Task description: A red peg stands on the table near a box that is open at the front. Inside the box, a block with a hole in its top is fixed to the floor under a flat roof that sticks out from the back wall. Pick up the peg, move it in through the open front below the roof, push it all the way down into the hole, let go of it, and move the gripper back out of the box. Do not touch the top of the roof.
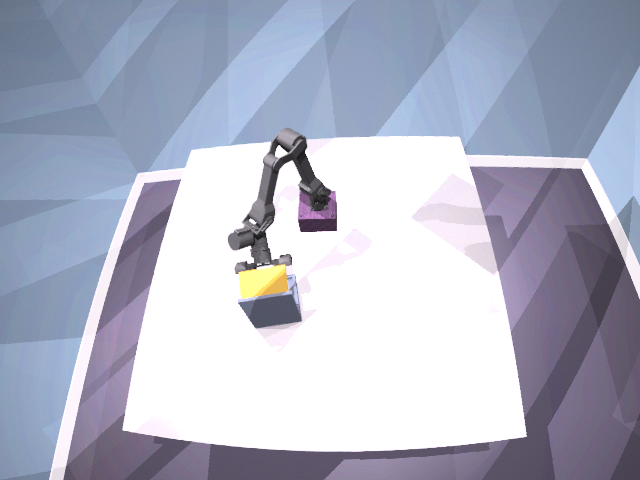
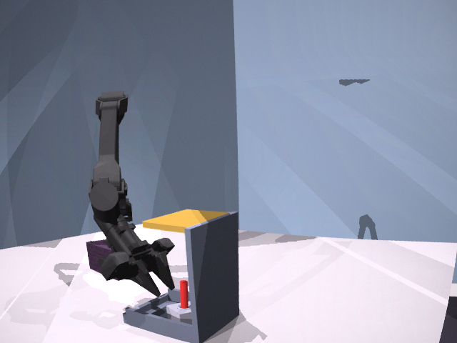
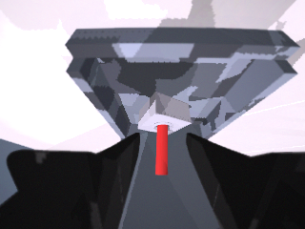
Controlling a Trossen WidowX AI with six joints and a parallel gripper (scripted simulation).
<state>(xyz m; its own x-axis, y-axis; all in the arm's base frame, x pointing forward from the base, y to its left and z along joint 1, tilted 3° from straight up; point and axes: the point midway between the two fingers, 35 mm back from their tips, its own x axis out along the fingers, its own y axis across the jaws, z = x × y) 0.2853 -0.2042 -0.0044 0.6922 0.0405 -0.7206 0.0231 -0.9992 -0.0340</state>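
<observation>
Now: the red peg 40 mm ahead of my gripper tip and 10 mm below it. Round my gripper tip: grey box wall (100 mm ahead, 50 mm above, 10 mm to the left); then yellow roof (140 mm above, 50 mm ahead, 10 mm to the left).
</observation>
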